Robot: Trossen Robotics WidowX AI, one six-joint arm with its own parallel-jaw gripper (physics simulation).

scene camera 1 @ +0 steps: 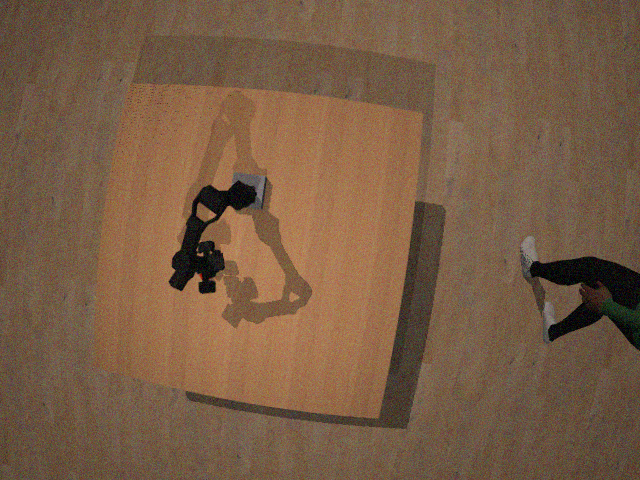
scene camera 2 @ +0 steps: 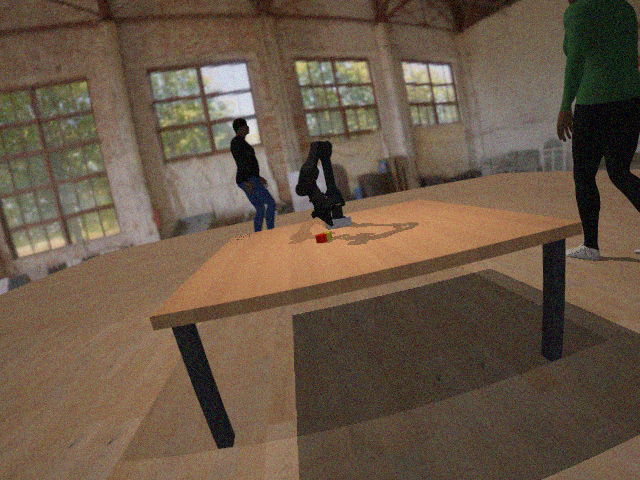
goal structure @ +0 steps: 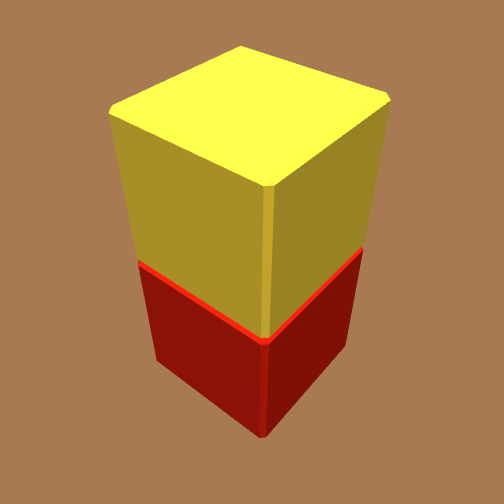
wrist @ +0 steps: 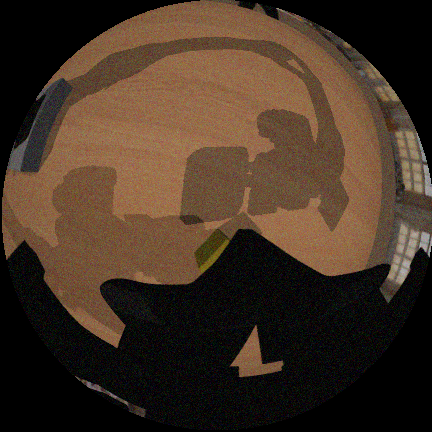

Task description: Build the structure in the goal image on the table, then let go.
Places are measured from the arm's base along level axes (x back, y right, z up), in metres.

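Where they show: gripper, fingertip midpoint: (scene camera 1: 218, 271) (scene camera 2: 332, 226) (wrist: 243, 235); arm's base at its link origin: (scene camera 1: 246, 195) (scene camera 2: 337, 218).
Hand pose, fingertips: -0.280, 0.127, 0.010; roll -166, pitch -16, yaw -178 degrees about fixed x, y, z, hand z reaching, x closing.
Note:
Things, the pixels of their top centre, and the offset from my fingertips, as dx, dy, dz. Level surfaces: height alone.
- yellow cube at its top centre: (wrist: 227, 265) (scene camera 2: 326, 232) +0.001, +0.031, -0.020
- red cube at its top centre: (scene camera 2: 320, 234) -0.021, +0.063, -0.020
- wooden table at its surface level: dz -0.053
A yellow cube (wrist: 210, 249) (scene camera 2: 329, 234) and a red cube (scene camera 2: 321, 237) sit side by side and touching on the wooden table (scene camera 1: 342, 238) (scene camera 2: 413, 248). My gripper (wrist: 240, 238) (scene camera 1: 205, 268) is shut with nothing between its fingers. It hangs just over the cubes. In the wrist view the closed fingers cover most of the yellow cube and all of the red cube.
The arm's grey base plate (scene camera 1: 260, 183) (scene camera 2: 344, 222) stands on the table behind the cubes. A person (scene camera 2: 247, 167) walks on the floor beyond the table, and the feet (scene camera 1: 530, 257) show at the right edge of the top view.

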